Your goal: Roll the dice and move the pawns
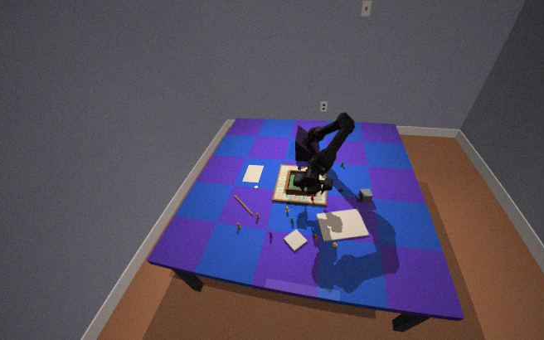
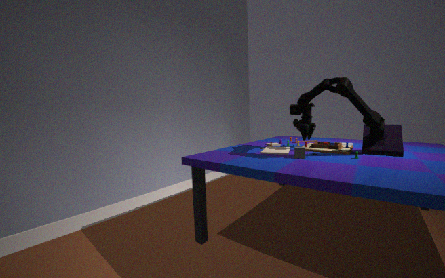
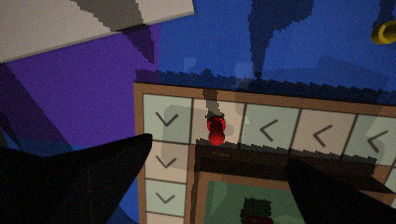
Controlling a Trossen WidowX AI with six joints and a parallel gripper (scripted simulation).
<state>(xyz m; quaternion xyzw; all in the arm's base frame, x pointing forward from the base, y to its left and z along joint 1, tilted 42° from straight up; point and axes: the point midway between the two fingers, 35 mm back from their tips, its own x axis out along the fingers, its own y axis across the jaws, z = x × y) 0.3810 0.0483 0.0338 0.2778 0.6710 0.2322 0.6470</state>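
My gripper tip is now 30 mm above the red pawn. From my gripper tip the other things lie so: black disc: 80 mm behind, 150 mm to the left, 50 mm below; green tray: 110 mm behind, 70 mm to the right, 50 mm below; blue pawn: 230 mm behind, 90 mm to the right, 30 mm below.
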